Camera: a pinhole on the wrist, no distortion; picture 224 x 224 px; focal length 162.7 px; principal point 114.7 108.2 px. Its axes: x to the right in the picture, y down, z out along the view. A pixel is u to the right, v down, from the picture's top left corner.
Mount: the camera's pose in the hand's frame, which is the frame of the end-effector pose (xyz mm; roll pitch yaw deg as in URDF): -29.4 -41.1 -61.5 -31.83 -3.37 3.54
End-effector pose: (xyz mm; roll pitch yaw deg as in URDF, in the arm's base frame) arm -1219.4 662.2 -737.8 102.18 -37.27 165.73
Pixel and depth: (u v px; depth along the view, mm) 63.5 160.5 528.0
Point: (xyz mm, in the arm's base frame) -768.0 917.4 -645.4
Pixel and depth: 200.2 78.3 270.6
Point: -1224.0 882.2 -664.5
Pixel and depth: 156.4 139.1 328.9
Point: -1098.9 863.9 -606.5
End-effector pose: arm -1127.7 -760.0 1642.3 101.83 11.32 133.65
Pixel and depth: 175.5 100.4 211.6
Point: -1054.3 -636.0 1673.5
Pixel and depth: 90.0 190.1 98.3
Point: -1094.4 -786.7 1703.2
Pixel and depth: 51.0 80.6 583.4
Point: -572.7 -623.2 1766.2
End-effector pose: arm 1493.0 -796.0 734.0 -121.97 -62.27 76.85
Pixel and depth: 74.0 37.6 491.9
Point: 1160.3 -565.2 443.3
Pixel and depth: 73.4 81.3 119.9
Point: 1452.5 -793.8 659.6
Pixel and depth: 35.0 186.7 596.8
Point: 1596.5 -483.1 136.6
